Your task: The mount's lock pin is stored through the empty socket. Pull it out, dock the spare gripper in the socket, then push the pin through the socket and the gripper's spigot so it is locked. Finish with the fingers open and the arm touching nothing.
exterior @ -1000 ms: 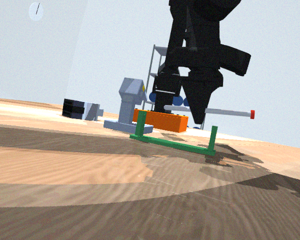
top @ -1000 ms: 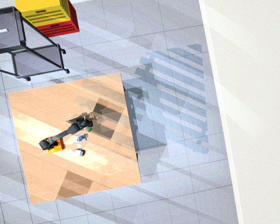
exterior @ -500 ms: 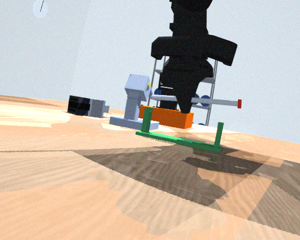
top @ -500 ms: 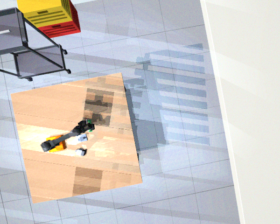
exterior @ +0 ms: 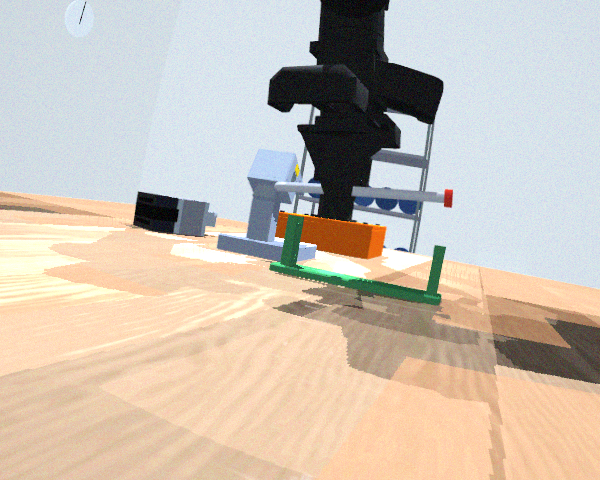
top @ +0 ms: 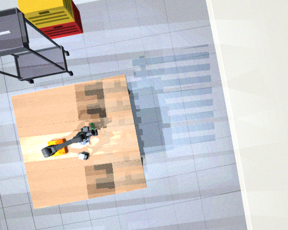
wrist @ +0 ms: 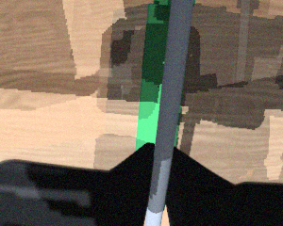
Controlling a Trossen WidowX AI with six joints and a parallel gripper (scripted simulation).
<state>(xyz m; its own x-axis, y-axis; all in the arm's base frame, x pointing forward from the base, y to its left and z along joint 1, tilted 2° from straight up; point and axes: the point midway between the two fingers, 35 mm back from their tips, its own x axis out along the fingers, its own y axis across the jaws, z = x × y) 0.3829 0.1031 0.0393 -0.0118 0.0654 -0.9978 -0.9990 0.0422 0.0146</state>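
The green cradle lies 3 cm below my gripper tip and 2 cm to the left of it. The rest, counted from my gripper tip: spare gripper: 25 cm to the right, 15 cm behind, 3 cm below; then mount: 10 cm to the right, 10 cm behind.
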